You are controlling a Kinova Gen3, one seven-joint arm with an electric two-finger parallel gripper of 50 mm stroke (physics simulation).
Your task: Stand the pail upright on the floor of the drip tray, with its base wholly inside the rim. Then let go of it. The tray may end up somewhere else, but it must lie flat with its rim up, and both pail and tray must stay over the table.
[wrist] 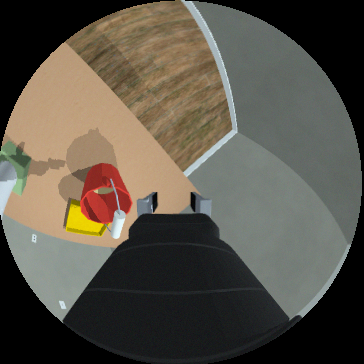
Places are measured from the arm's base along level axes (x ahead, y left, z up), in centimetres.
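Where they show: gripper, fingertip midpoint: (173,198).
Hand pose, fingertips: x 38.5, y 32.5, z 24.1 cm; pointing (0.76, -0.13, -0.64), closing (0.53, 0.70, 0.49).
Note:
After its pixels a point has its place.
The red pail (97,206) {x 40.6, y 4.4, z 2.2 cm} is left of centre in the wrist view. Its wide mouth faces the camera and its narrower end points toward the top of the picture. A thin wire handle with a white grip (118,224) {x 40.8, y 15.1, z 16.9 cm} crosses the mouth. The yellow drip tray (82,225) {x 42.3, y -22.9, z -5.9 cm} shows below and left of the pail, which hides part of it. I cannot tell whether the pail touches the tray or how upright it stands. My gripper (173,198) {x 38.5, y 32.5, z 24.2 cm} is open and empty, to the right of the pail and apart from it.
The tan table top (45,100) {x 5.4, y 25.4, z -6.3 cm} has an edge running diagonally down to the right, with brown wood-grained floor (165,75) beyond. A green block-like base (21,170) {x 6.9, y 4.0, z -0.1 cm} with a pale cylinder (6,187) is at the far left. Grey walls lie at the right and lower left.

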